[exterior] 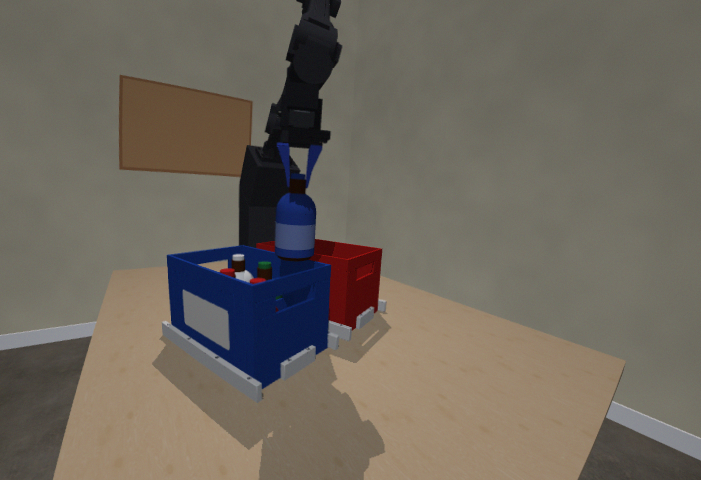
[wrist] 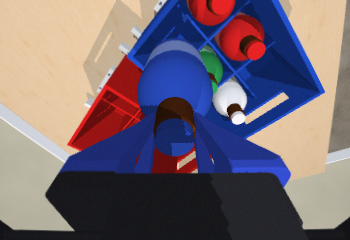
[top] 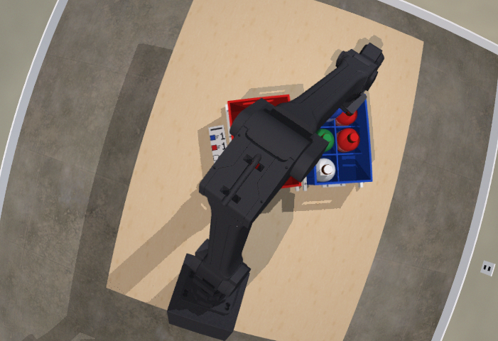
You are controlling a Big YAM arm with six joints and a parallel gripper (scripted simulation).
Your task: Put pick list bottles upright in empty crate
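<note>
The blue-label bottle lies 6 cm below my hand. The rest, counted from my hand: green-label bottle: 24 cm below, 8 cm behind, 3 cm to the right; white-label bottle: 24 cm below, 17 cm behind, 6 cm to the right; blue crate: 24 cm below, 7 cm to the right, 7 cm behind.
</note>
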